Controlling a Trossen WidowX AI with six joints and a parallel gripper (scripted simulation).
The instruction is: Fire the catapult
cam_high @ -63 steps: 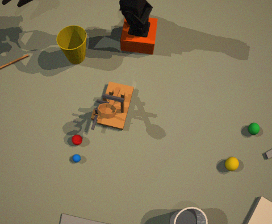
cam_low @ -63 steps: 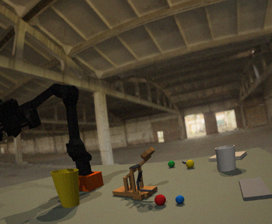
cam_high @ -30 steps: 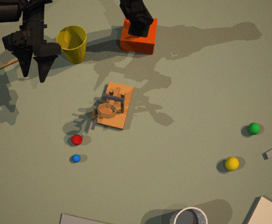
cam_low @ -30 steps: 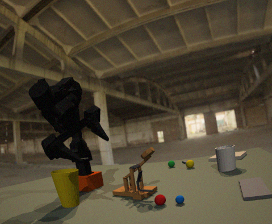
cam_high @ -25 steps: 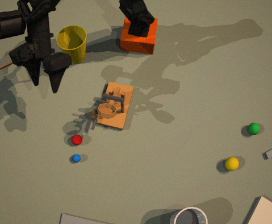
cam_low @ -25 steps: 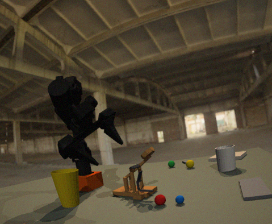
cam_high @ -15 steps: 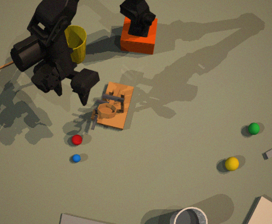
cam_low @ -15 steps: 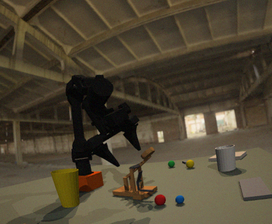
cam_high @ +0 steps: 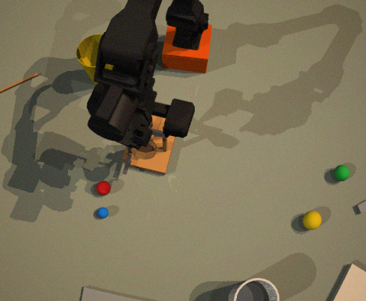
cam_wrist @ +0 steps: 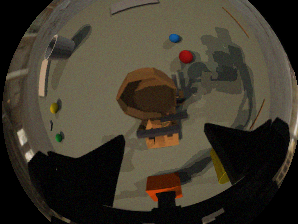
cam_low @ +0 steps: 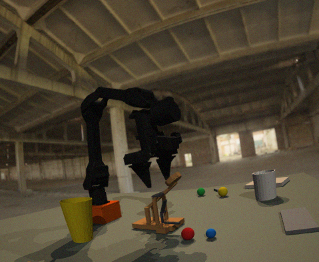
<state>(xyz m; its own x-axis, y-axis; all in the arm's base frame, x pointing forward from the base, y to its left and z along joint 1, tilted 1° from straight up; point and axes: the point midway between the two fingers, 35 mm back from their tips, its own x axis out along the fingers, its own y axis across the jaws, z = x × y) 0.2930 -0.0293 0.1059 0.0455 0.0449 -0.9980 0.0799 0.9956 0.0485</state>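
My gripper tip is now 1 cm to the left of the wooden catapult and 6 cm above it. Round my gripper tip: red ball 10 cm ahead, 8 cm to the right, 12 cm below; yellow cup 18 cm behind, 16 cm to the right, 11 cm below; blue ball 16 cm ahead, 6 cm to the right, 13 cm below.
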